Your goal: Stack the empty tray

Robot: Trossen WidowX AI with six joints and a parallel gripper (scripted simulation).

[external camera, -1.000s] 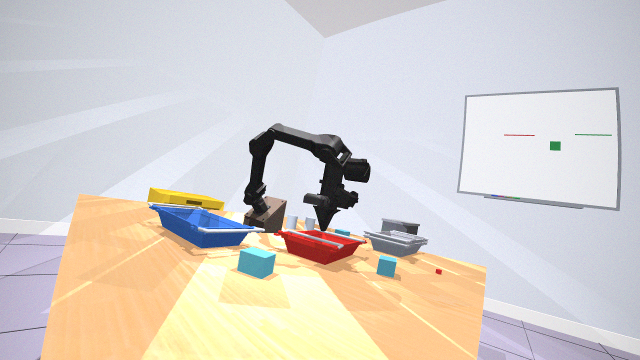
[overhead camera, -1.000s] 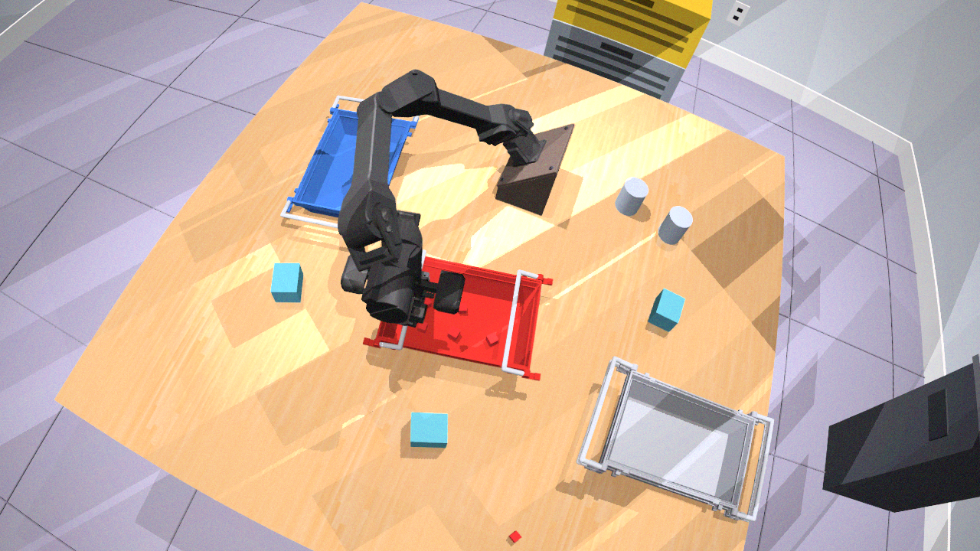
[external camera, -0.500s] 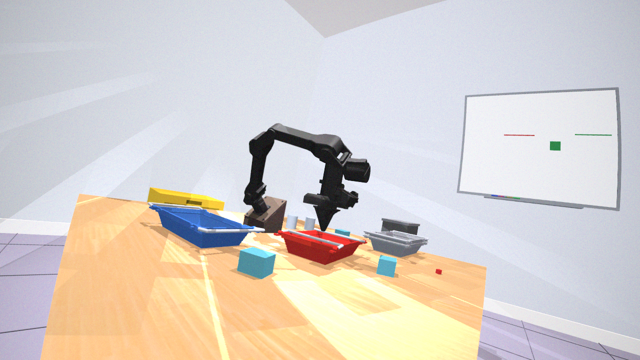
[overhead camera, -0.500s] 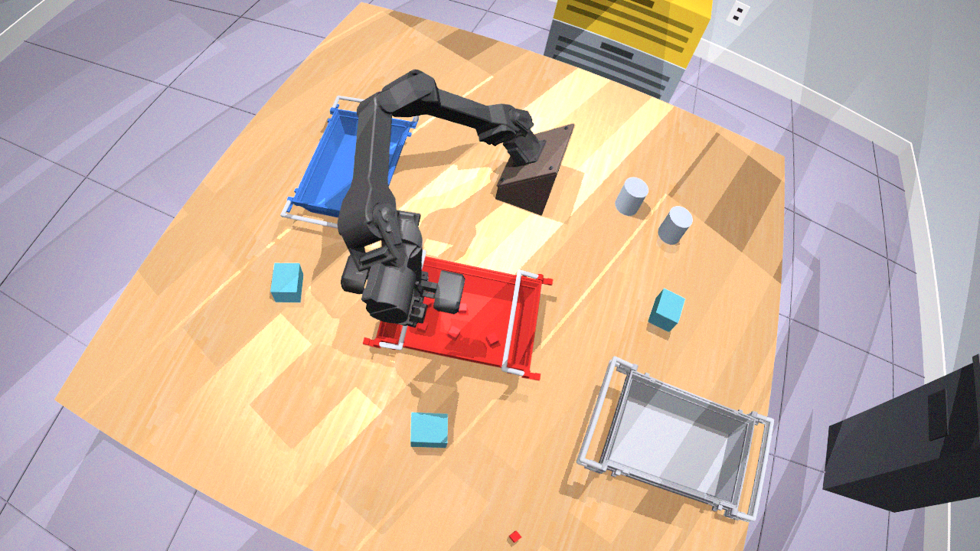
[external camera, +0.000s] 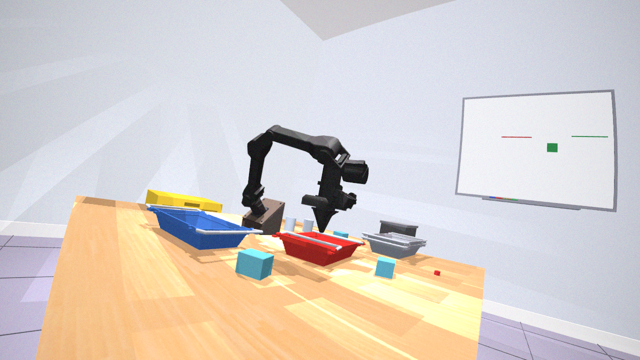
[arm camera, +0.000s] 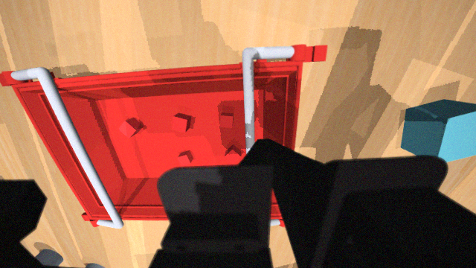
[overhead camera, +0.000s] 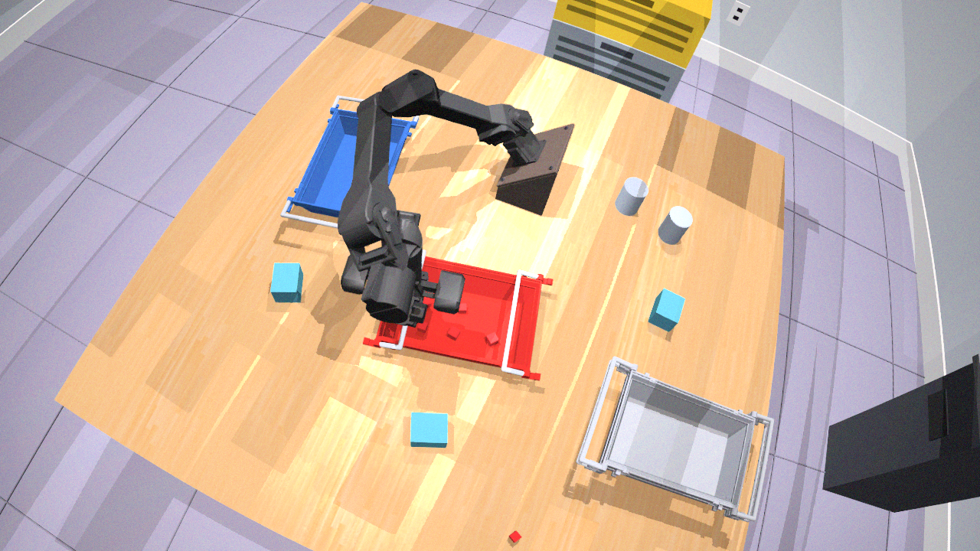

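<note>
My gripper tip is 27 cm past the blue tray, 25 cm to the left of it and 5 cm above it.
</note>
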